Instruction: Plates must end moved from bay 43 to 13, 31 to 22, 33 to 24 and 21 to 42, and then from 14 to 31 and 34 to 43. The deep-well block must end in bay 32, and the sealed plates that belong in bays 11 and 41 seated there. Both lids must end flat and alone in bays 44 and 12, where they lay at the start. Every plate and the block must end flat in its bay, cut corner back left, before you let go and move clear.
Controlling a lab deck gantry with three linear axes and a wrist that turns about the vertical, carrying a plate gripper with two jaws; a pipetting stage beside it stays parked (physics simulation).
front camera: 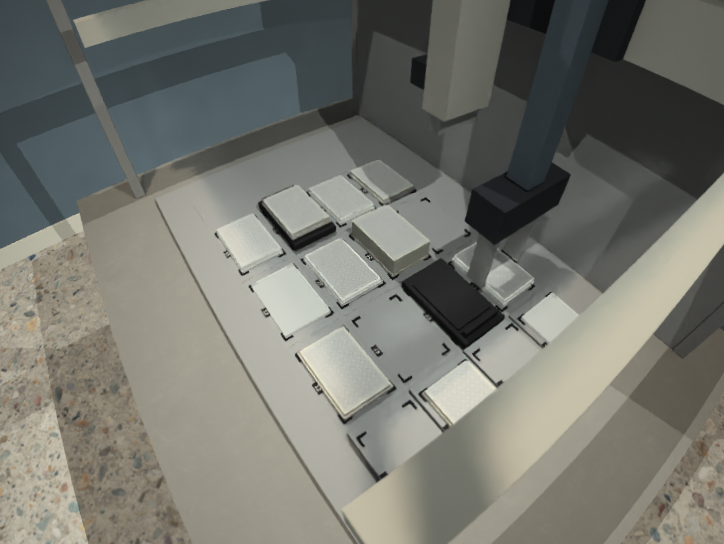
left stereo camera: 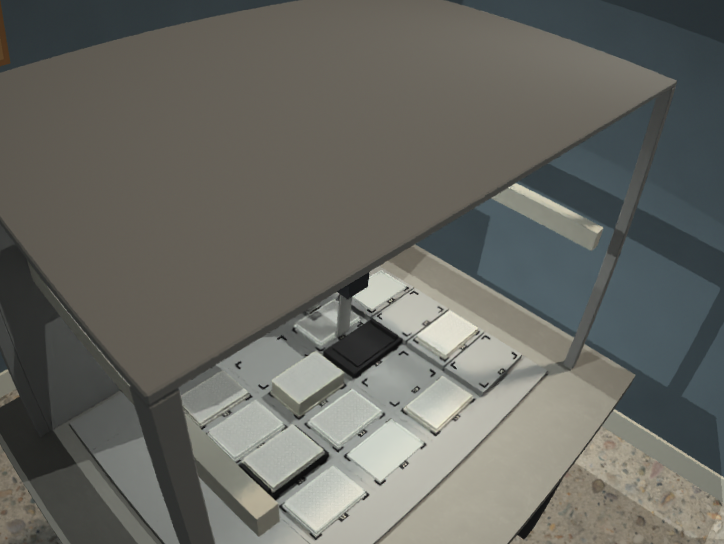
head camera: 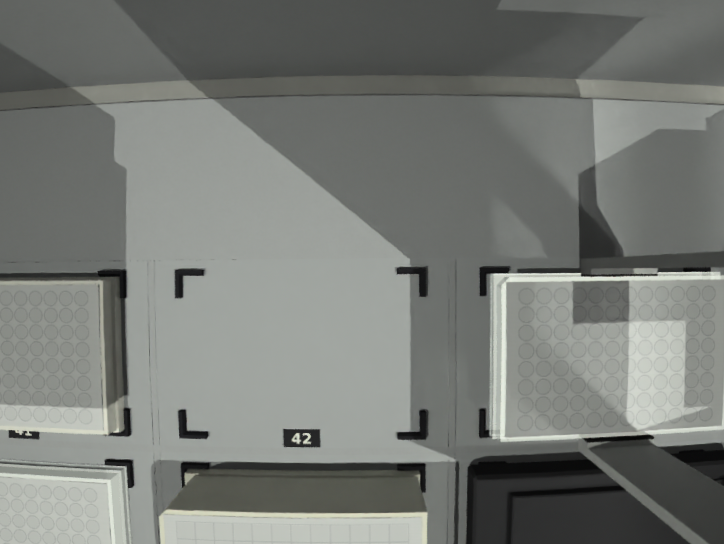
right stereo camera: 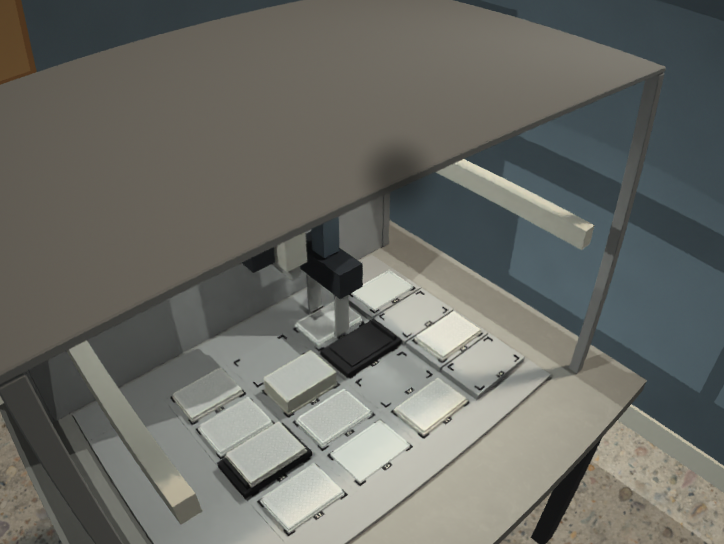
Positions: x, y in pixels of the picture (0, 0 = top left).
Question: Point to a lid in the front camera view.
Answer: At 547, 319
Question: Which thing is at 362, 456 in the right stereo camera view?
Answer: A lid.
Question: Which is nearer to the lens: the deep-well block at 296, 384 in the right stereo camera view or the lid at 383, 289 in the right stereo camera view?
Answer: The deep-well block.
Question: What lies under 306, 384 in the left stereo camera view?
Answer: A deep-well block.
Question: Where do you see a lid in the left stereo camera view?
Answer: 379, 455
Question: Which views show the plate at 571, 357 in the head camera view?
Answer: The front camera view, the left stereo camera view, the head camera view and the right stereo camera view: all of them.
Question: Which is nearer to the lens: the deep-well block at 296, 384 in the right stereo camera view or the plate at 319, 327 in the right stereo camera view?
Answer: The deep-well block.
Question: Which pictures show my gripper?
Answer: The front camera view, the left stereo camera view, the head camera view and the right stereo camera view: all of them.
